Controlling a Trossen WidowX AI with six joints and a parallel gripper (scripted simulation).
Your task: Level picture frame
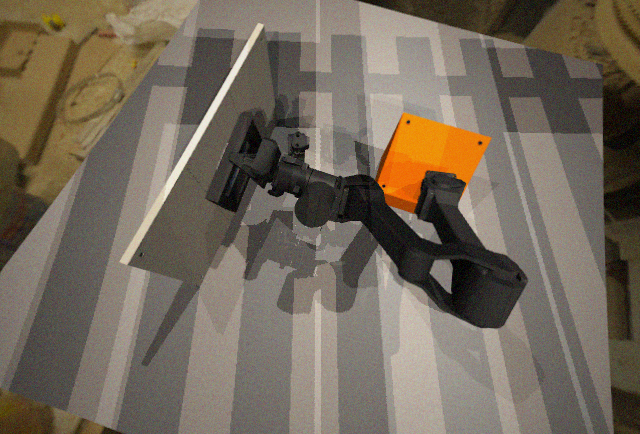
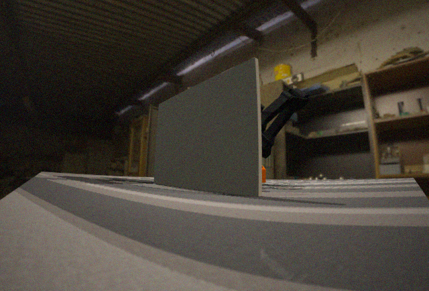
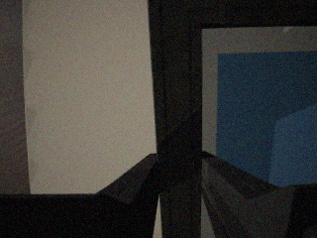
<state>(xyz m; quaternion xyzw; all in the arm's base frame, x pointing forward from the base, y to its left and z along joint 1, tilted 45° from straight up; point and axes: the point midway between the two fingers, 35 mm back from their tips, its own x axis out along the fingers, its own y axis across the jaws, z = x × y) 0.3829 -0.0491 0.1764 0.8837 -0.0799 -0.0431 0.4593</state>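
Now: the picture frame 50 mm below my gripper tip, 10 mm to the right of it and 10 mm ahead of it. Round my gripper tip: grey wall panel (60 mm below, 20 mm ahead, 10 mm to the right).
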